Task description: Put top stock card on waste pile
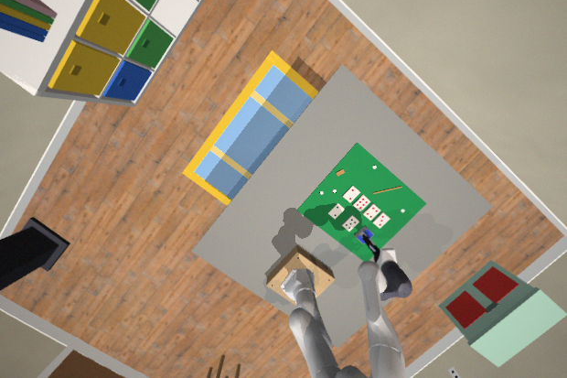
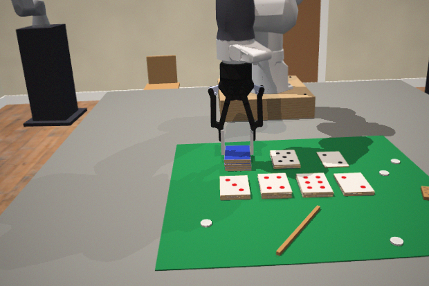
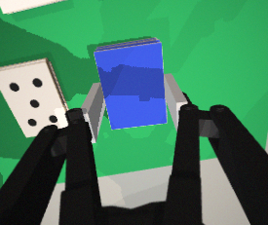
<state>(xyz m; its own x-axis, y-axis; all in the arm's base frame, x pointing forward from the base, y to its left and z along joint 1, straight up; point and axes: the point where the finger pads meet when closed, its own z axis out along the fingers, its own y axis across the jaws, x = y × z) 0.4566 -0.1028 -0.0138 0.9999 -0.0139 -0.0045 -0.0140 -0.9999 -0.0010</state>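
My hand is 140 mm to the right of the green mat, 120 mm short of it and 70 mm above it. Also, from my hand: wooden stick (300 mm ahead, 120 mm to the left, 50 mm below).
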